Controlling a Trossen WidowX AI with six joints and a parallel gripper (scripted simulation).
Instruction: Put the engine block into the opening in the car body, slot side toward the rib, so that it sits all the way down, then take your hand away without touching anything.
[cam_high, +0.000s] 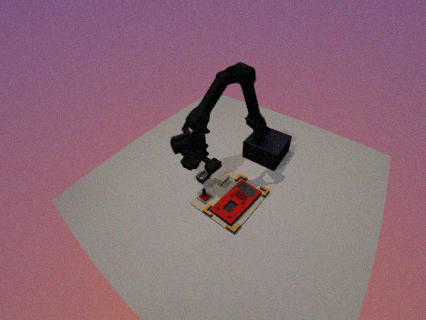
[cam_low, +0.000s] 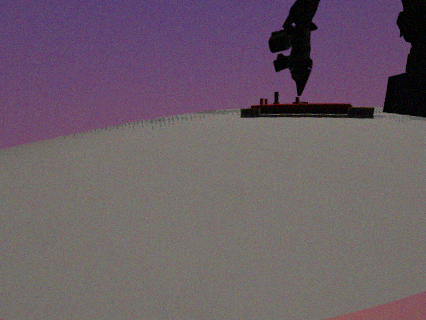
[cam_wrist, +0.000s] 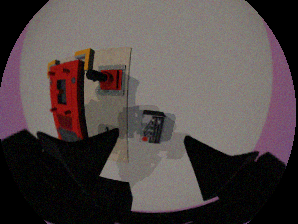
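Now: the grey engine block 40 mm below my gripper tip.
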